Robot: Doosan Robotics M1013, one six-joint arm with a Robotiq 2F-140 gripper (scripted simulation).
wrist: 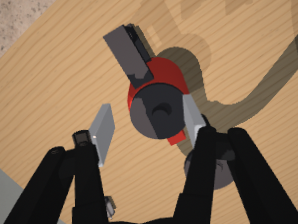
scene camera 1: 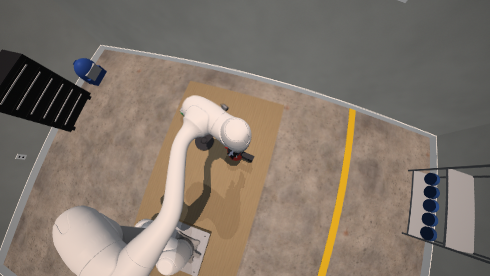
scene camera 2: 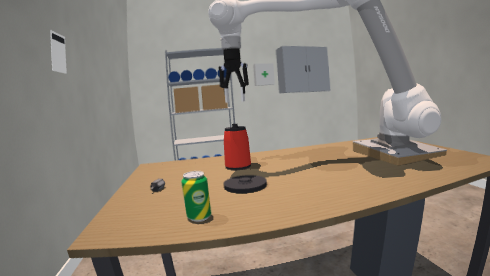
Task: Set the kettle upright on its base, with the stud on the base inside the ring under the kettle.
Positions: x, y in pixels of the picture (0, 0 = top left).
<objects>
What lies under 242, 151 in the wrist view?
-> My gripper.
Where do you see a red kettle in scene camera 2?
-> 236, 149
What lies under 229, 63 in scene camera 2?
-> My gripper.
</objects>
